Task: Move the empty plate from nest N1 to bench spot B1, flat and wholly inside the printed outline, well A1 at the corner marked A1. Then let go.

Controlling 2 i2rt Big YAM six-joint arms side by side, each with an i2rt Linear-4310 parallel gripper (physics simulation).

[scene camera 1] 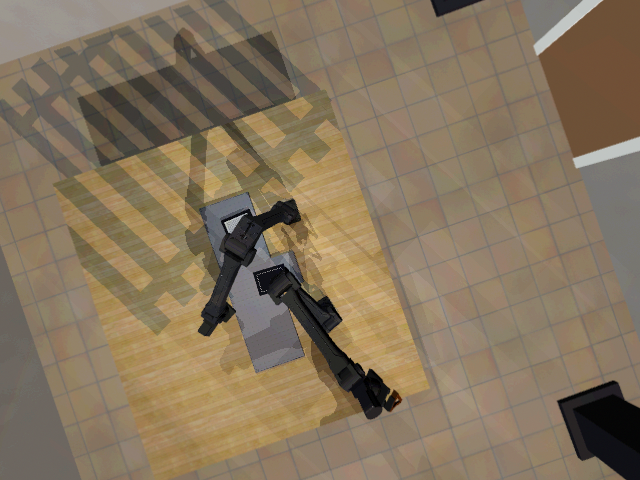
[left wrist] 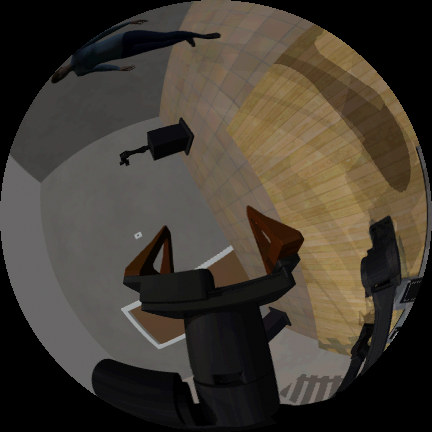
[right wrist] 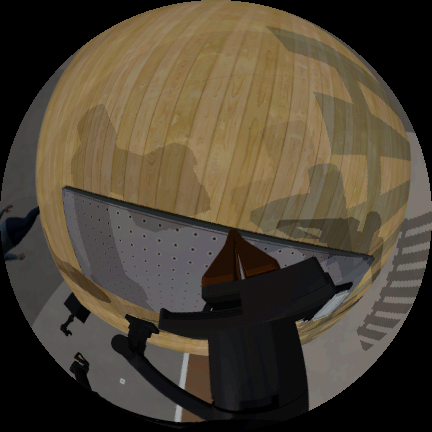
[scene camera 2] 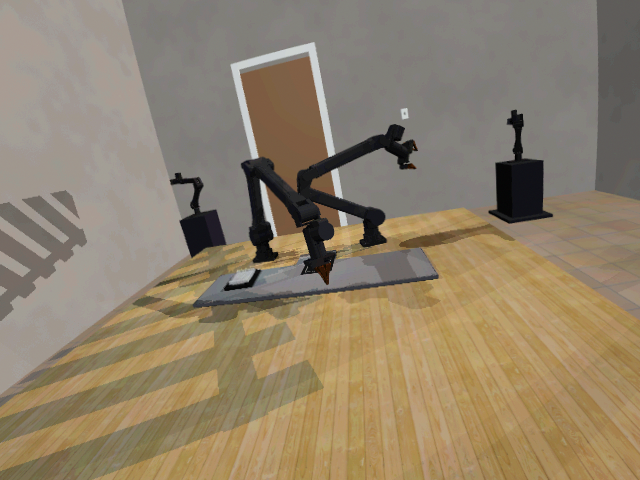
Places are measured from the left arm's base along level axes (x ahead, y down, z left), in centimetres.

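Where they show: left gripper, fingertip midpoint: [scene camera 1: 391, 391] [left wrist: 205, 219] [scene camera 2: 416, 159]; right gripper, fingertip midpoint: [right wrist: 232, 233] [scene camera 2: 327, 284]; left arm's base, link origin: [scene camera 1: 325, 309] [left wrist: 383, 237] [right wrist: 142, 322] [scene camera 2: 373, 242]; right arm's base, link origin: [scene camera 1: 290, 212] [scene camera 2: 265, 258].
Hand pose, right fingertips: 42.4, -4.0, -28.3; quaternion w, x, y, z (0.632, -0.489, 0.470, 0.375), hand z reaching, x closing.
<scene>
Each offset is from my right fingertips to the top centre of the thing, as dx, dy, dz. "spot": to the spot under its first point. Level surfaces: height alone.
The white plate @(-27.3, +0.1, -33.9) [scene camera 1: 234, 223] [scene camera 2: 241, 277] [right wrist: 331, 305] lies in a black nest near one end of the grey perforated board @(dy +2.7) [scene camera 1: 268, 338] [scene camera 2: 403, 266] [right wrist: 165, 260]. A dark square @(spot: -21.5, +2.6, -0.7) [scene camera 1: 263, 284] [left wrist: 413, 290] with a white dashed outline is near the board's middle; its label and corner mark are too small to read. My right gripper [scene camera 2: 325, 282] [right wrist: 232, 233] is shut with its fingertips together and nothing between them, pointing down above the board's long edge, apart from the plate. My left gripper [scene camera 2: 414, 156] [left wrist: 205, 219] is open and empty, raised high, far from the board.
The board lies on the wooden table @(dy +4.1) [scene camera 1: 170, 397] [scene camera 2: 413, 387]. In scene camera 1 my right arm reaches across the board beside the plate, and my left arm's base is beside the dark square. Black pedestals [scene camera 2: 519, 188] [left wrist: 167, 141] with small arms stand beyond the table.
</scene>
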